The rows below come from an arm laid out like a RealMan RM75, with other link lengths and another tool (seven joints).
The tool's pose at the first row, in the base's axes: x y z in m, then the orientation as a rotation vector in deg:
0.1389, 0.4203, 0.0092, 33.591, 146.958, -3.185
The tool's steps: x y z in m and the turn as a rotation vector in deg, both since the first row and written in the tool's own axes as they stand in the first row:
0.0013, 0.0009, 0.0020, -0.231, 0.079, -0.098
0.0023, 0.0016, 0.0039, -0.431, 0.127, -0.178
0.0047, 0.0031, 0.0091, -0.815, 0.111, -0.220
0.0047, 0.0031, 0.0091, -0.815, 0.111, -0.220
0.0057, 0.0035, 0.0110, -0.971, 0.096, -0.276
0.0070, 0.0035, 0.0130, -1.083, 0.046, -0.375
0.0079, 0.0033, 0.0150, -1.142, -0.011, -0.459
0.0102, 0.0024, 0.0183, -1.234, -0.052, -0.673
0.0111, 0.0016, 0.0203, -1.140, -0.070, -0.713
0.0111, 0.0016, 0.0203, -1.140, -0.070, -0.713
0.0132, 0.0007, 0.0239, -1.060, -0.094, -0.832
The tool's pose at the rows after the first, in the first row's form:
0.1392, 0.4213, 0.0069, 33.392, 147.038, -2.900
0.1396, 0.4221, 0.0048, 33.223, 147.085, -2.656
0.1408, 0.4236, -0.0008, 33.022, 147.036, -2.182
0.1408, 0.4236, -0.0008, 33.022, 147.036, -2.182
0.1411, 0.4241, -0.0029, 32.889, 147.019, -2.005
0.1410, 0.4243, -0.0053, 32.712, 146.987, -1.910
0.1411, 0.4242, -0.0075, 32.572, 146.950, -1.879
0.1405, 0.4238, -0.0115, 32.257, 146.963, -1.846
0.1404, 0.4232, -0.0138, 32.239, 146.969, -1.985
0.1404, 0.4232, -0.0138, 32.239, 146.969, -1.985
0.1401, 0.4226, -0.0180, 32.112, 146.992, -2.135

